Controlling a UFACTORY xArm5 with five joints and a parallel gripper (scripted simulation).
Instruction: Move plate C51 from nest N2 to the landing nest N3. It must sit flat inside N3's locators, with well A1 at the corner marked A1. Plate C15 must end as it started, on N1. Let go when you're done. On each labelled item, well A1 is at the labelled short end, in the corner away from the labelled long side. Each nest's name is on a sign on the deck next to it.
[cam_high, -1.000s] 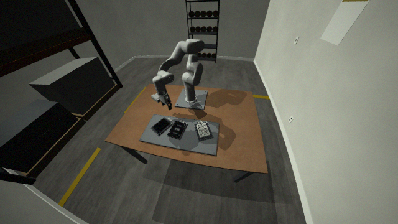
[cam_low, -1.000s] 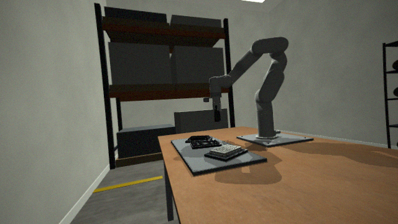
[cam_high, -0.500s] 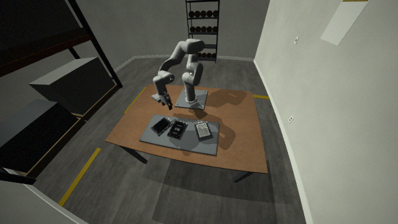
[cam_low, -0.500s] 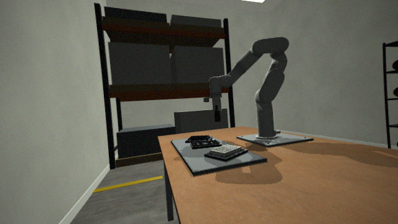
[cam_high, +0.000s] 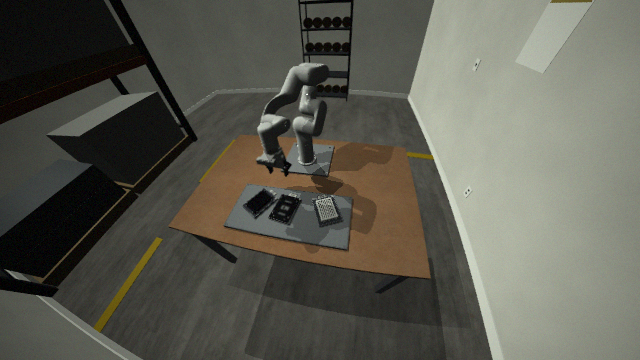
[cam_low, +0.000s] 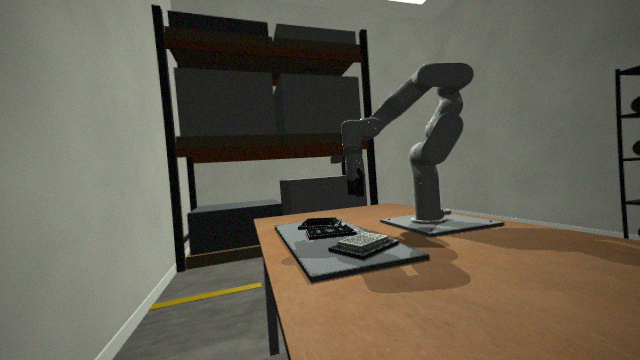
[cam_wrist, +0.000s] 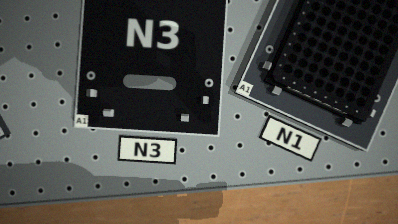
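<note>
Now: the white well plate C51 28 cm to the left of my hand, 11 cm below it and 11 cm ahead of it. Round my hand: black well plate C15 (13 cm ahead, 11 cm below, 10 cm to the right); nest N2 (28 cm to the left, 13 cm below, 11 cm ahead); black nest (14 cm ahead, 13 cm below, 6 cm to the left).
</note>
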